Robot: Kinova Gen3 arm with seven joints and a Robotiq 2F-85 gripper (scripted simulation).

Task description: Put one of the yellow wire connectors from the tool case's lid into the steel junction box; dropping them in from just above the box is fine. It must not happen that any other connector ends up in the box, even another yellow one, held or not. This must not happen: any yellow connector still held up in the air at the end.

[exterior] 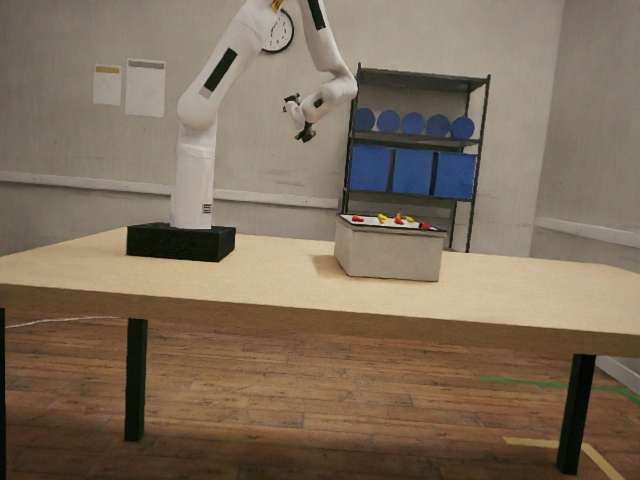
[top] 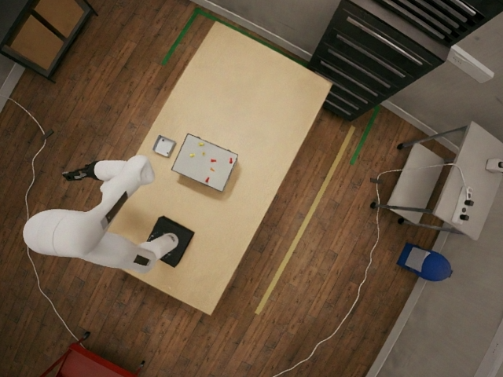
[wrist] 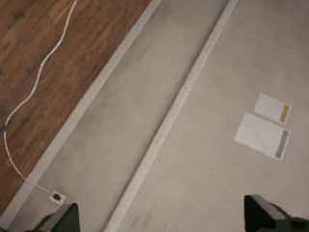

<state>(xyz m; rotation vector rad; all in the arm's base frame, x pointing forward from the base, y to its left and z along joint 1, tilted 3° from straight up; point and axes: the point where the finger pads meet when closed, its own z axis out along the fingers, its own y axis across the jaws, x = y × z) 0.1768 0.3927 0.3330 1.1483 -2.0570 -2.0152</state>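
The grey tool case lies 310 mm ahead of my hand, 350 mm to the right of it and 300 mm below it. Round my hand: orange connector (300 mm ahead, 400 mm to the right, 260 mm below).
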